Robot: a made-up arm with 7 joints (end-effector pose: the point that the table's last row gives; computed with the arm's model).
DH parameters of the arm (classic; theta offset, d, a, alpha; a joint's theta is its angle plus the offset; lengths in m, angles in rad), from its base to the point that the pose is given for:
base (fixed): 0 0 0 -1.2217
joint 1: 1.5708 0 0 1.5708
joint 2: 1.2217 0 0 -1.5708
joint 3: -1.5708 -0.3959 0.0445 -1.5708
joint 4: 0 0 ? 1.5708
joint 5: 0 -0.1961 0 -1.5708
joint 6: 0 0 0 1.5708
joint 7: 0 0 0 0
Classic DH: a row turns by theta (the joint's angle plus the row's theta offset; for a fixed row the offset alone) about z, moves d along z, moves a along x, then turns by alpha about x.
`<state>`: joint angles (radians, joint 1 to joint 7).
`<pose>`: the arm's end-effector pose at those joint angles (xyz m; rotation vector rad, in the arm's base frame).
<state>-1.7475 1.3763 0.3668 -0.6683 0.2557 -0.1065 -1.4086</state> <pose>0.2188 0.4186 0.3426 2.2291 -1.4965 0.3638</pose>
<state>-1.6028 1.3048 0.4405 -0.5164 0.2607 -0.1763 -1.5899</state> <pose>0.2880 0.4311 0.2829 2.1898 -1.2311 0.1780</pose>
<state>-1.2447 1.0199 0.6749 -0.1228 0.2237 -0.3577 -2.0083</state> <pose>0.4351 0.4050 0.0302 1.8971 -0.6743 -0.3991</pose>
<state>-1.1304 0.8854 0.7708 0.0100 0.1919 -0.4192 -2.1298</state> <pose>0.4598 0.3637 -0.0824 1.7302 -0.5466 -0.6184</pose>
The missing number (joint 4, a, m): -0.0238
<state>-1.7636 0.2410 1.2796 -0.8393 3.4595 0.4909 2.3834</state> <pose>0.5395 0.0475 0.1837 0.1359 -2.4023 1.2496</pose>
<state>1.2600 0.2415 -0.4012 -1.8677 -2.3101 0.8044 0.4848</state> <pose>-0.2652 -0.0155 -0.3422 1.3414 -0.3168 -1.3564</pose>
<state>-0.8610 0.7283 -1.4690 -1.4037 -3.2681 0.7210 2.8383</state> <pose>0.3993 0.0607 -0.3096 -0.3938 -1.8278 -2.3599</pose>
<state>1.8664 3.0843 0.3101 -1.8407 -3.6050 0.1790 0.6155</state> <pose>0.2832 0.1842 -0.2788 0.1172 0.5832 0.6234</pose>
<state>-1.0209 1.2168 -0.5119 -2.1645 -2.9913 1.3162 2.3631</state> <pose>0.3392 0.1478 0.0723 -0.1717 1.6740 0.7905</pose>
